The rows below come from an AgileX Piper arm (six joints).
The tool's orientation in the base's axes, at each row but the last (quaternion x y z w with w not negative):
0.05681, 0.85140, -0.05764, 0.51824
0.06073, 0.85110, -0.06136, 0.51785
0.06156, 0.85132, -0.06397, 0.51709
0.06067, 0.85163, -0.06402, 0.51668
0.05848, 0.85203, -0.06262, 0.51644
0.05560, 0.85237, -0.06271, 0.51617
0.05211, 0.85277, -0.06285, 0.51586
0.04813, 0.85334, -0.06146, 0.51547
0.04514, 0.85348, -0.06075, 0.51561
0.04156, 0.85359, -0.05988, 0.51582
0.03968, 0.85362, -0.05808, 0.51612
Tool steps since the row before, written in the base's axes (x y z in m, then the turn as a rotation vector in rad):
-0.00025, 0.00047, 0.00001, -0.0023, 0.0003, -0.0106
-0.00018, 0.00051, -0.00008, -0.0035, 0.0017, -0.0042
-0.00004, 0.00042, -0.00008, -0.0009, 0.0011, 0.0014
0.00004, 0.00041, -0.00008, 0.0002, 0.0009, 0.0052
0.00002, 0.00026, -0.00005, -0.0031, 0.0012, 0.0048
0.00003, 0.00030, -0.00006, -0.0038, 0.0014, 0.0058
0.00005, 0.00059, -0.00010, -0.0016, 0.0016, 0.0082
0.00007, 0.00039, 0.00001, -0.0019, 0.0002, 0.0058
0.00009, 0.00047, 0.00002, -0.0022, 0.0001, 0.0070
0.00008, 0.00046, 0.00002, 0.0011, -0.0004, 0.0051
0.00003, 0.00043, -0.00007, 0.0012, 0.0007, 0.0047
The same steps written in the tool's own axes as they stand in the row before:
0.00012, 0.00042, -0.00030, 0.0105, 0.0004, 0.0028
0.00017, 0.00048, -0.00021, 0.0054, 0.0013, -0.0014
0.00011, 0.00041, -0.00007, -0.0008, 0.0009, -0.0016
0.00007, 0.00041, 0.00000, -0.0047, 0.0007, -0.0024
0.00004, 0.00026, 0.00000, -0.0028, 0.0005, -0.0051
0.00005, 0.00030, 0.00000, -0.0034, 0.0005, -0.0062
0.00008, 0.00060, -0.00001, -0.0065, 0.0009, -0.0054
-0.00003, 0.00039, 0.00000, -0.0043, -0.0004, -0.0044
-0.00005, 0.00048, 0.00000, -0.0052, -0.0006, -0.0052
-0.00005, 0.00046, -0.00001, -0.0050, -0.0006, -0.0013
0.00005, 0.00043, 0.00000, -0.0047, 0.0006, -0.0012

